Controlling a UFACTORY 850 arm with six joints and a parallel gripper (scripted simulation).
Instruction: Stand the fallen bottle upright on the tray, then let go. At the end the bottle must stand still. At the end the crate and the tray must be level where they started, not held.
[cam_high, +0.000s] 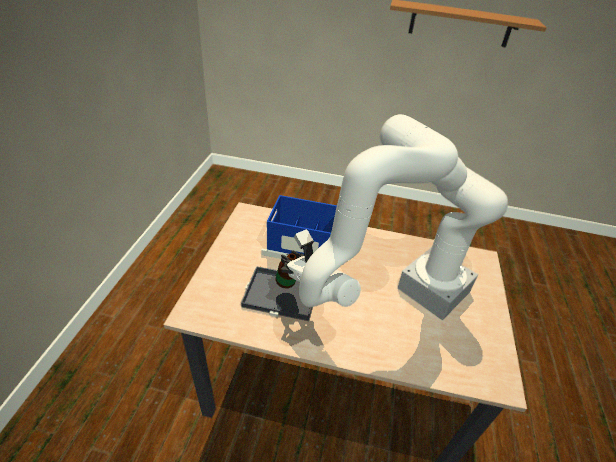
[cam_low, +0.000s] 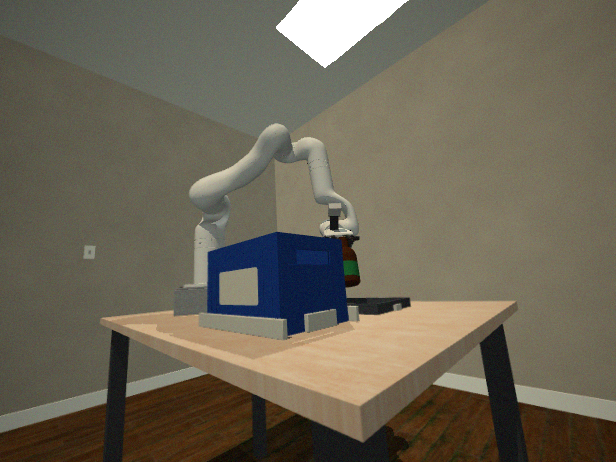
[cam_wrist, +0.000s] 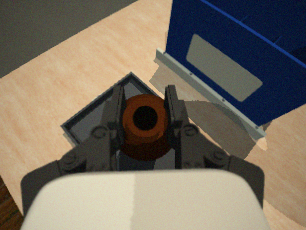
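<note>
My gripper is now 1 cm short of the bottle, 1 cm to the left of it and 6 cm above it. Round my hand: dark tray (3 cm ahead, 1 cm to the right, 19 cm below); blue crate (29 cm to the right, 12 cm below).
</note>
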